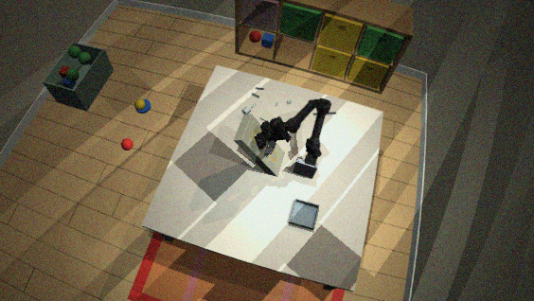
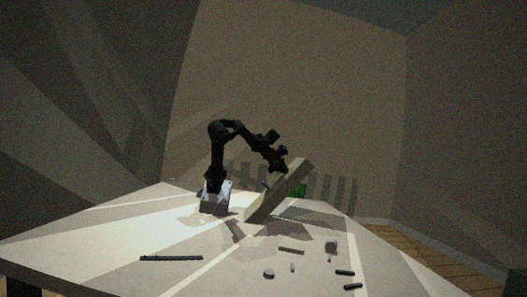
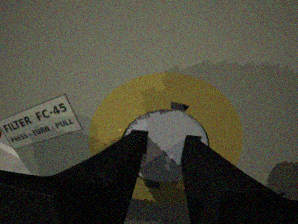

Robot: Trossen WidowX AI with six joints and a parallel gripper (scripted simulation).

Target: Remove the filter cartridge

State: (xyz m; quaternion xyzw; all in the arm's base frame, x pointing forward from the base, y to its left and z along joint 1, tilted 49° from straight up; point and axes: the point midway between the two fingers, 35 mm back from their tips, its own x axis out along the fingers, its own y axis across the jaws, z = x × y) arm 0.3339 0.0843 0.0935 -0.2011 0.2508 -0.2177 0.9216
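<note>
Now: the round filter cartridge 10 mm ahead of my gripper tip and 10 mm below it. From my gripper tip the other things lie so: service panel (40 mm behind, 80 mm below); square grey tray (390 mm behind, 300 mm to the left, 240 mm below).
</note>
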